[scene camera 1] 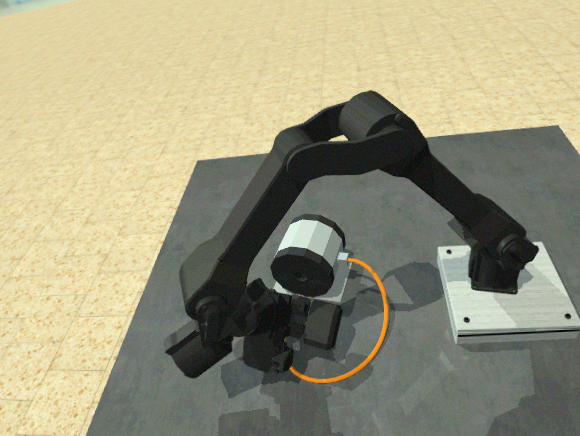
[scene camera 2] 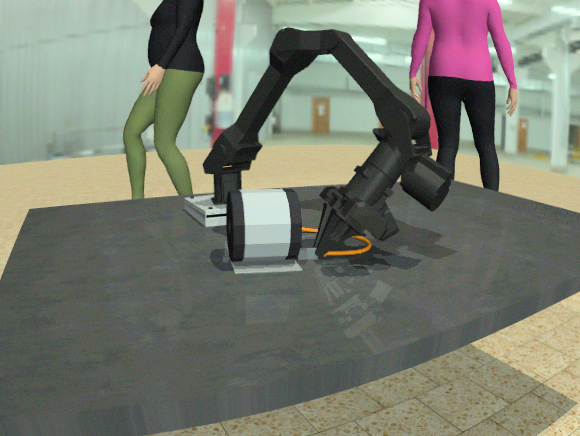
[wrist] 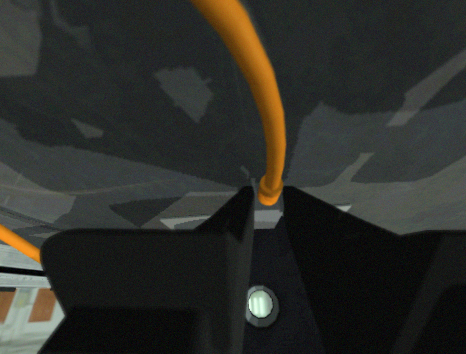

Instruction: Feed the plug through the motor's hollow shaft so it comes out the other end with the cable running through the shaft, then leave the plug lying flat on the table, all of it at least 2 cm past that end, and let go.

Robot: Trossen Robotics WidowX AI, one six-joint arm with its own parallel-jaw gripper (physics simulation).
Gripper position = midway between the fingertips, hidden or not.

Note:
In view: the gripper [scene camera 2: 316,254] and an orange cable [wrist: 237,32].
The gripper is seen too in scene camera 1 [scene camera 1: 294,310] and in the wrist view [wrist: 267,195].

